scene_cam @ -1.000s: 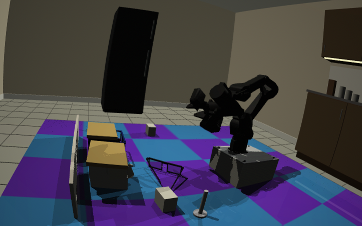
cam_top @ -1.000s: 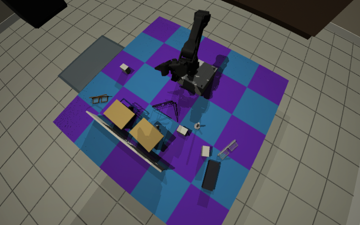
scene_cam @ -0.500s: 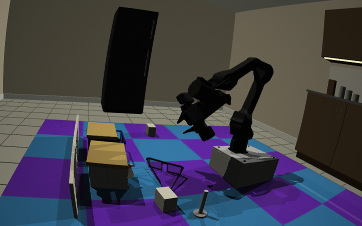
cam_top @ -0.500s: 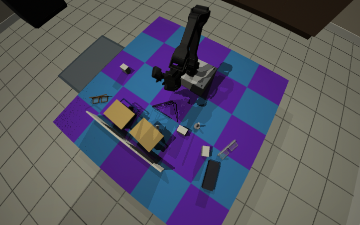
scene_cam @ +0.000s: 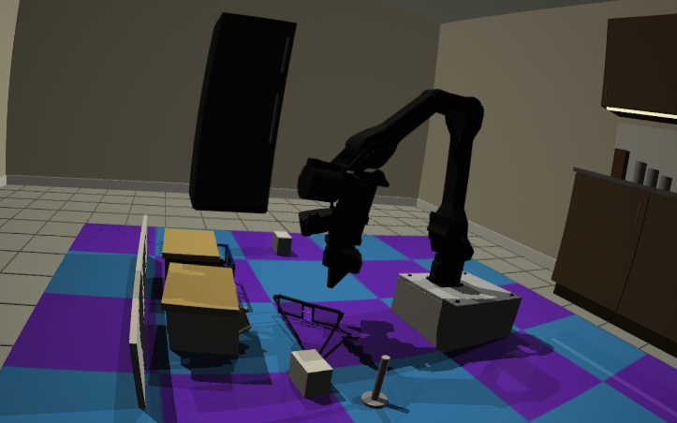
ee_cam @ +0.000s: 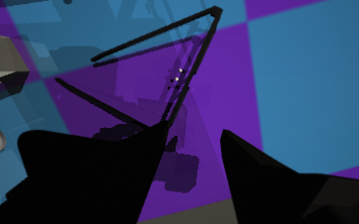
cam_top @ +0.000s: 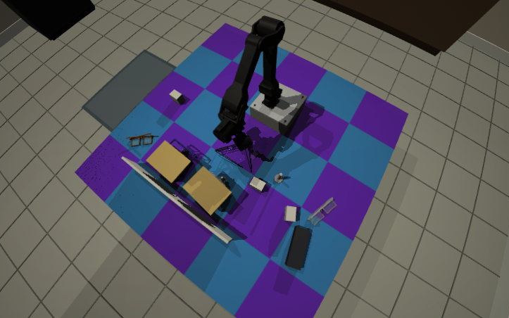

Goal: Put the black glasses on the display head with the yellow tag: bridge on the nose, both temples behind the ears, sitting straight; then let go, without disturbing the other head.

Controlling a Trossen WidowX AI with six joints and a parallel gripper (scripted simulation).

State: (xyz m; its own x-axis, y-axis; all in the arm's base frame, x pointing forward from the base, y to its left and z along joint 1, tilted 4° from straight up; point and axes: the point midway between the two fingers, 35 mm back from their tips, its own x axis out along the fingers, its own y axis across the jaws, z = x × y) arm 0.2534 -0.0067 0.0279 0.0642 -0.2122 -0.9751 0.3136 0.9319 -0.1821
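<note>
The metal post is 270 mm to the left of my gripper tip and 70 mm below it. Also, from my gripper tip: black case: 190 mm ahead, 510 mm to the left, 70 mm below; then white panel: 370 mm ahead, 30 mm to the right, 40 mm below.
</note>
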